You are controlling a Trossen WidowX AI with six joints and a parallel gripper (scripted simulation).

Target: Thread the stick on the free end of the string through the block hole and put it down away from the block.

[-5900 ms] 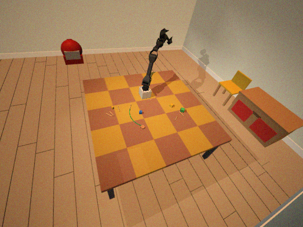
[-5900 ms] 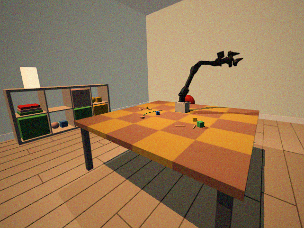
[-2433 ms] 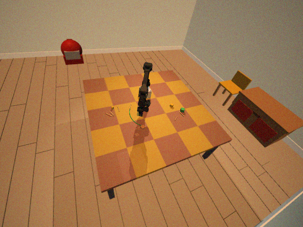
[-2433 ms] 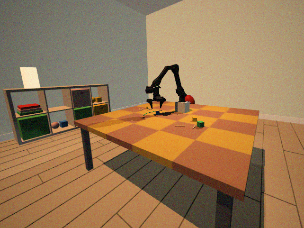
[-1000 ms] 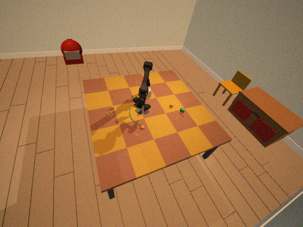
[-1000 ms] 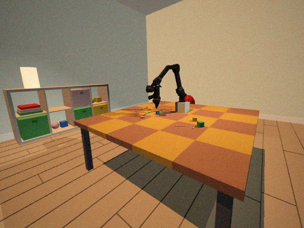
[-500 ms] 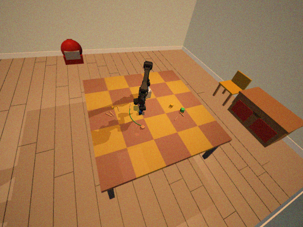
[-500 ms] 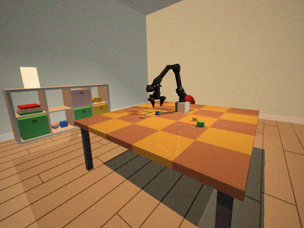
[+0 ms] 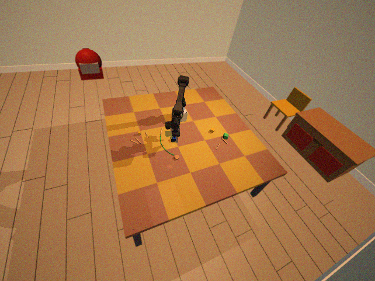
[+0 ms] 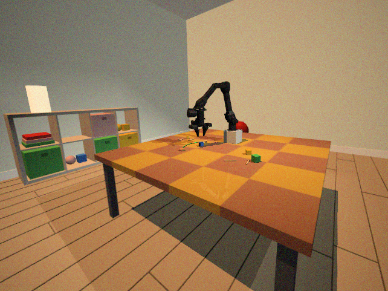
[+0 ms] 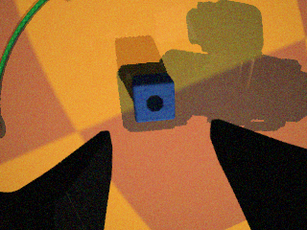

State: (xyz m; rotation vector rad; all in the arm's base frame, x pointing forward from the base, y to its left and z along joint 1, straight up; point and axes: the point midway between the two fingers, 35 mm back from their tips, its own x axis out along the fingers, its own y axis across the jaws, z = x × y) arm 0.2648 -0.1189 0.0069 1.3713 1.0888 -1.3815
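The blue cube lies 60 mm below my gripper tip. From my gripper tip the other things lie so: round wooden button 180 mm ahead, 20 mm to the right, 70 mm below; then thin wooden stick 100 mm behind, 90 mm to the right, 70 mm below; then yellow cube 40 mm behind, 390 mm to the left, 60 mm below.
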